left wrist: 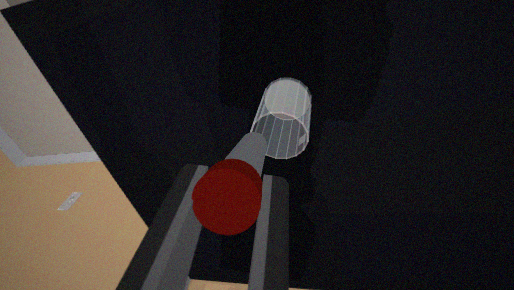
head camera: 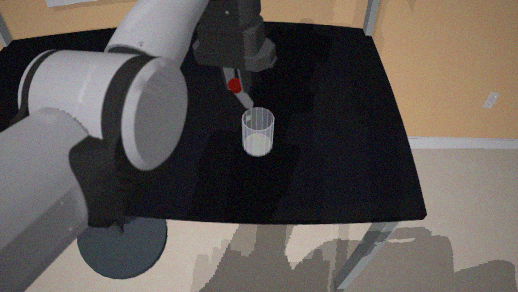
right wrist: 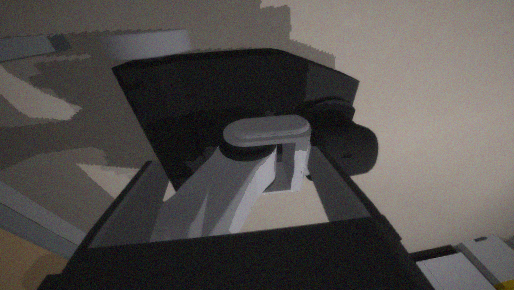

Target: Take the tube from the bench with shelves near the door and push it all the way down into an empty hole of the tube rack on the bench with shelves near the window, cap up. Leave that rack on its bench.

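Frame: origin at the robot's base, x ahead, y left, z up, level; millimetres.
Seen in the pictures: left gripper, fingertip midpoint: (left wrist: 234, 187) (head camera: 238, 87); right gripper, fingertip midpoint: (right wrist: 238, 163).
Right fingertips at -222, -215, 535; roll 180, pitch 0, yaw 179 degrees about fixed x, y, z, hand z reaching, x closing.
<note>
Offsets run from my right fingertips to a thing's top centre, as dx, dy, dz. Level surfaces: height alone.
The tube {+520, +310, +543} (head camera: 245, 99) (left wrist: 250, 150) is grey-white with a red cap. My left gripper (head camera: 234, 81) (left wrist: 234, 187) is shut on it just below the cap. The tube slants, cap end up, above a black table top {dz +228} (head camera: 345, 165) (left wrist: 400, 200). Its lower end shows beside the beaker's rim in the head view and overlaps the rim in the left wrist view; I cannot tell whether they touch. My right gripper (right wrist: 238, 163) is open, with fingers wide apart and nothing held between them. The tube rack does not show in these views.
A clear, open beaker {+629, +299, +318} (head camera: 258, 132) (left wrist: 285, 120) stands on the black top. A round dark seat-like disc (head camera: 122, 250) is below the table's front edge. An orange wall (head camera: 450, 60) lies behind and at the right. White box-like furniture (right wrist: 455, 272) shows at lower right.
</note>
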